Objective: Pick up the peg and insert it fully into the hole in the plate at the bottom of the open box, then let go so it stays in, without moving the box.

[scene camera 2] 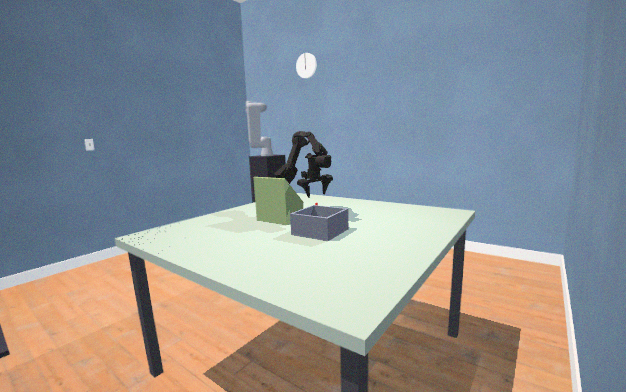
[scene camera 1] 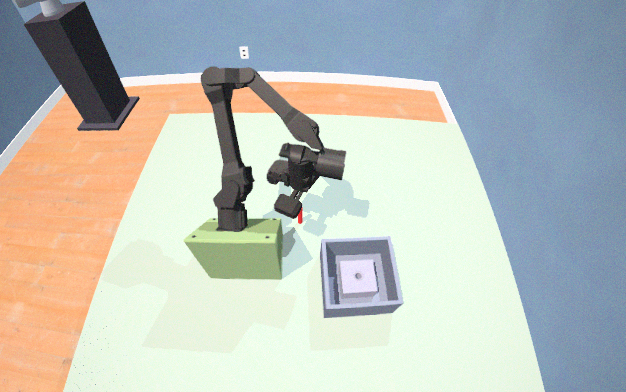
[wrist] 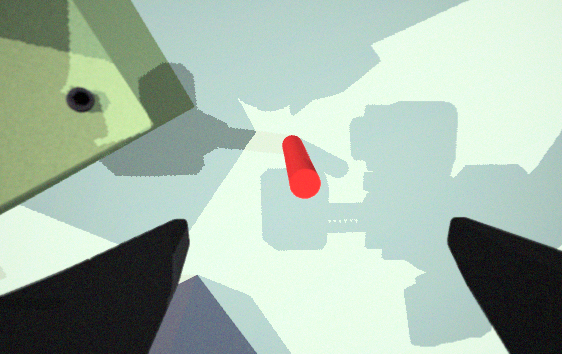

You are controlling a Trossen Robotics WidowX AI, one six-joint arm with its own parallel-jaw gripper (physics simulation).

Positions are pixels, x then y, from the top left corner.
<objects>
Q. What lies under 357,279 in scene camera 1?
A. A pale plate.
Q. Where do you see a grey-blue box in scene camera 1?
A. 388,298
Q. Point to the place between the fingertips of my gripper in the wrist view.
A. At 316,230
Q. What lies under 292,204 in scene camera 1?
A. My gripper.
</objects>
